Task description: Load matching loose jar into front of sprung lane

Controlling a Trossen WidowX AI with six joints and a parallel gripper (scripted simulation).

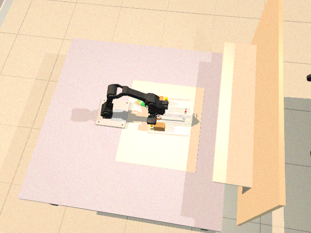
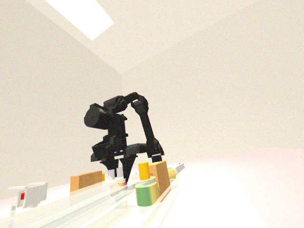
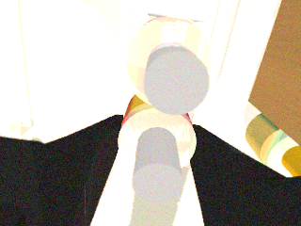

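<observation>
The clear lane rack lies 14 cm ahead of my gripper tip, 3 cm to the left of it and 1 cm below it. From my gripper tip the other things lie so: red marker 22 cm ahead, 4 cm to the left, 4 cm above; then tall shelf wall 62 cm ahead, 37 cm above, 5 cm to the right.
</observation>
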